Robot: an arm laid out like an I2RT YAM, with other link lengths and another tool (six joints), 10 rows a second.
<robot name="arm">
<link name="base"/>
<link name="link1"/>
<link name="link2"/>
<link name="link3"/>
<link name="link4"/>
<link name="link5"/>
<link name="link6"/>
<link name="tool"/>
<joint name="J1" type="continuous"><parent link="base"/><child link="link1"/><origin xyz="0 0 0.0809"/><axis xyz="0 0 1"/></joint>
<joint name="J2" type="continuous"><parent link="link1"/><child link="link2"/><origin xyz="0.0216 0.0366 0.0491"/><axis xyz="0 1 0"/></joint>
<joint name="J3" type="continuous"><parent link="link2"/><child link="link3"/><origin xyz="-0.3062 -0.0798 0"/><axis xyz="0 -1 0"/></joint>
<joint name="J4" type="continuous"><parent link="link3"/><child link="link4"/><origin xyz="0.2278 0.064 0.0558"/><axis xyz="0 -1 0"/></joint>
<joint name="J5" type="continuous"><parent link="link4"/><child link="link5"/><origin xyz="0.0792 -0.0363 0.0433"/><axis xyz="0 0 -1"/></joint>
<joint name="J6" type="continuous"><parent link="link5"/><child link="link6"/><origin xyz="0.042 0 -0.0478"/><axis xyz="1 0 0"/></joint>
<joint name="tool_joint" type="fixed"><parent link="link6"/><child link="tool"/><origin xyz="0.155 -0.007 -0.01" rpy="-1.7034 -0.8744 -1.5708"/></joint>
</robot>
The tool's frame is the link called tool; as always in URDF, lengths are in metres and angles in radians. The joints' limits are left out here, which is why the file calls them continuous.
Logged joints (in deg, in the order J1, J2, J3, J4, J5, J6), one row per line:
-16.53, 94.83, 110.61, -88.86, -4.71, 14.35
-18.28, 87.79, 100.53, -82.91, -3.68, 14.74
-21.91, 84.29, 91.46, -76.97, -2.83, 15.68
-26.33, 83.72, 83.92, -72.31, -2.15, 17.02
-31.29, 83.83, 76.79, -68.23, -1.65, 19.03
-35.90, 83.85, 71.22, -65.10, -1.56, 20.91
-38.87, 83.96, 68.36, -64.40, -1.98, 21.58
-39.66, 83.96, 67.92, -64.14, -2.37, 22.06
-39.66, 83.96, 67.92, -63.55, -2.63, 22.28
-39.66, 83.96, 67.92, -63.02, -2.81, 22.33
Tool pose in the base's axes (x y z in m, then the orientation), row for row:
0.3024, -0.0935, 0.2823, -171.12, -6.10, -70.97
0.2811, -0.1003, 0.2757, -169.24, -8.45, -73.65
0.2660, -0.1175, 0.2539, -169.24, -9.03, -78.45
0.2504, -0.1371, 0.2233, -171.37, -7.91, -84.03
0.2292, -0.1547, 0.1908, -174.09, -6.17, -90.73
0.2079, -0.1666, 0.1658, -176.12, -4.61, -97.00
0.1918, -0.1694, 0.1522, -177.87, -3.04, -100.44
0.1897, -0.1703, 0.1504, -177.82, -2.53, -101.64
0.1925, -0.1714, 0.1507, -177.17, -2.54, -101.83
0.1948, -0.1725, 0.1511, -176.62, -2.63, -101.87
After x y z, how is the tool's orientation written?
As angles about the fixed x, y, z axes (roll, pitch, yaw), in degrees.
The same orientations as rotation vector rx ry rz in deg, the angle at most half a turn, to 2 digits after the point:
-143.43, 101.36, -15.54
-141.04, 104.09, -20.26
-137.25, 110.34, -21.26
-132.84, 118.42, -18.13
126.30, -127.21, 13.37
118.71, -133.81, 9.31
114.56, -137.46, 5.59
113.36, -138.97, 5.15
113.38, -139.43, 5.96
-113.40, 139.51, -6.72

